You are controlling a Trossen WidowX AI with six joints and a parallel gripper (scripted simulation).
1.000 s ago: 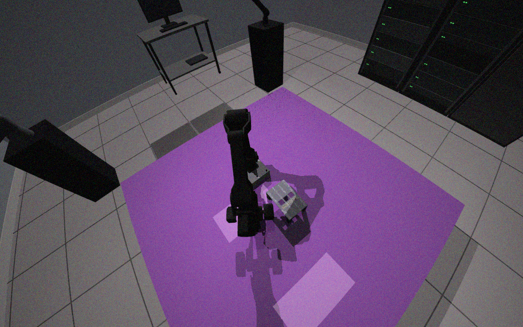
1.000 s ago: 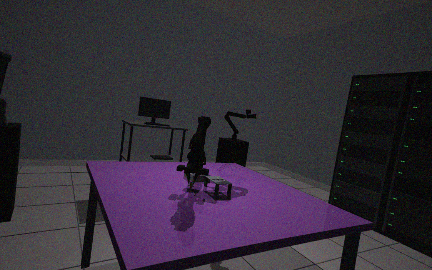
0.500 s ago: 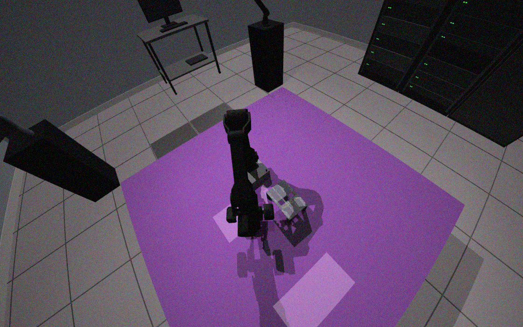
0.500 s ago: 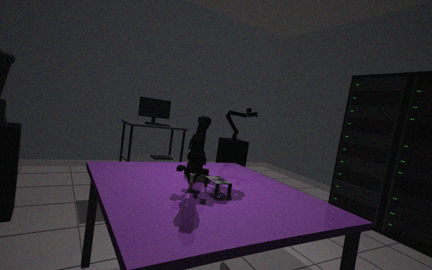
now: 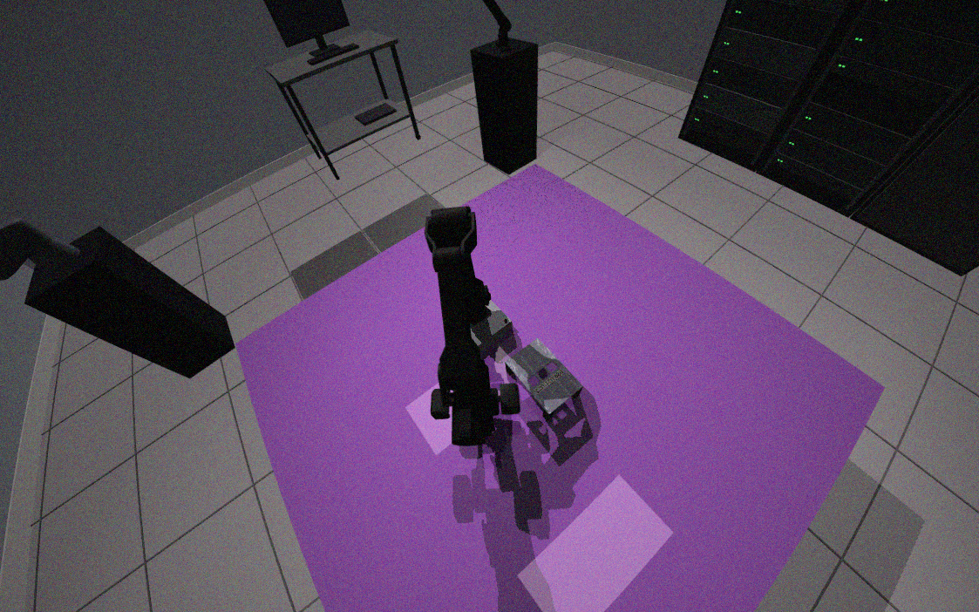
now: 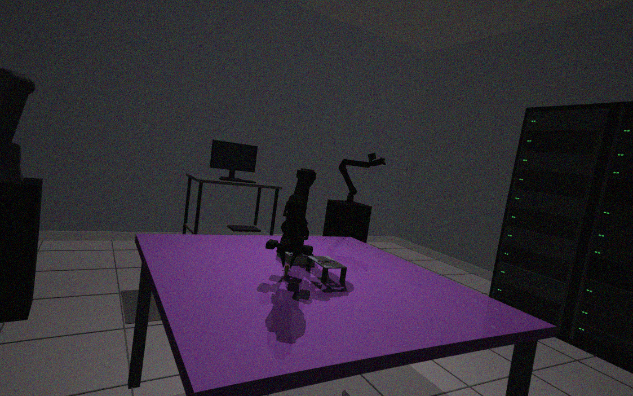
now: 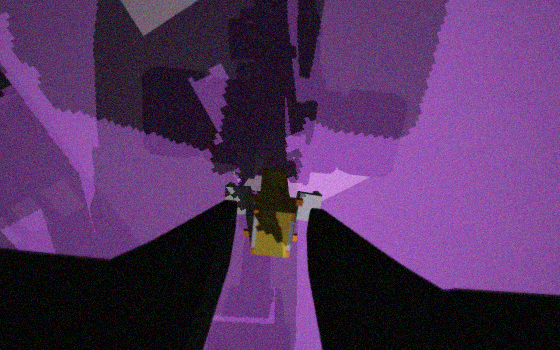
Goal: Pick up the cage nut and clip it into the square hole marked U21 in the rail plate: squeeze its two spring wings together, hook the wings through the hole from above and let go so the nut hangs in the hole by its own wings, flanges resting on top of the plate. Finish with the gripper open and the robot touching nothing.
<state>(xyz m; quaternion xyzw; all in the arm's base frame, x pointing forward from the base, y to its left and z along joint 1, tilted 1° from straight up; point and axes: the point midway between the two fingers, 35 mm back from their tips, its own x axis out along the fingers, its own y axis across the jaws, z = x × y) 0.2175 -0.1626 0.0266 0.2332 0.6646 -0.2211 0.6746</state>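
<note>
The cage nut lies 1 cm below my gripper tip. Also, from my gripper tip: label (16 cm to the left, 6 cm ahead, 3 cm above).
</note>
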